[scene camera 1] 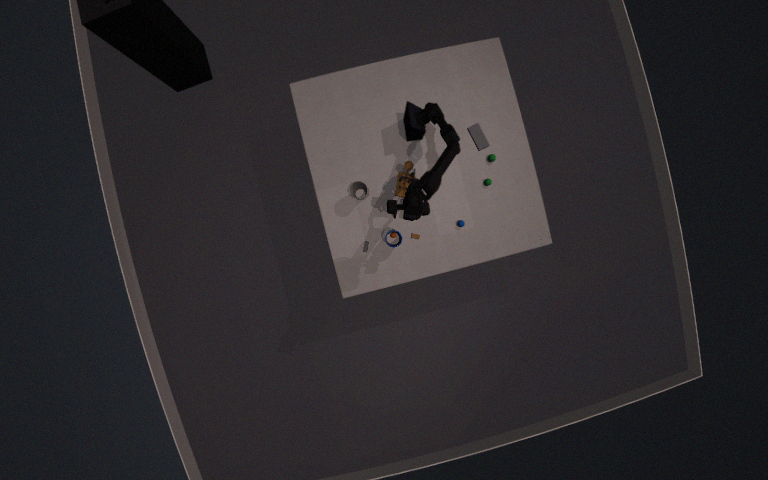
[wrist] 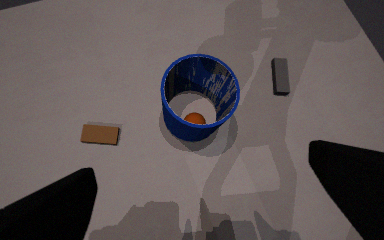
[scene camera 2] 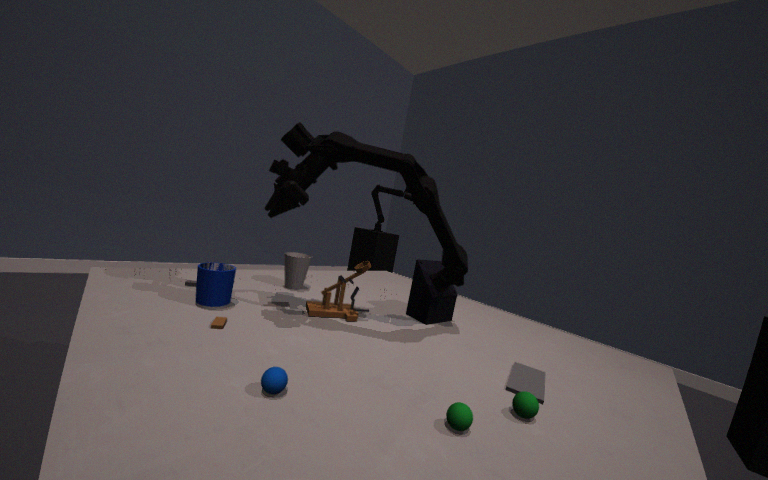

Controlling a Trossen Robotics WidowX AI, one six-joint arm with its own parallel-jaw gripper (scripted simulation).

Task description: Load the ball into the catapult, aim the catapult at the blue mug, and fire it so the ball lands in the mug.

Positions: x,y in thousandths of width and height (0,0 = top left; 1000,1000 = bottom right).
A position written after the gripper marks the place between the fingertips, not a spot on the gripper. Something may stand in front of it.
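Observation:
Scene camera 2 has the gripper (scene camera 2: 348,445), which is open and holds nothing, along with a blue mug (scene camera 2: 281,586), a grey cup (scene camera 2: 386,553), a grey flat plate (scene camera 2: 680,789) and a wooden catapult (scene camera 2: 425,643). The wrist view gives you the blue mug (wrist: 514,348) again, and the gripper (wrist: 530,685) too. In the wrist view the grey cup is out of frame, and in the wrist view the grey flat plate is out of frame as well.

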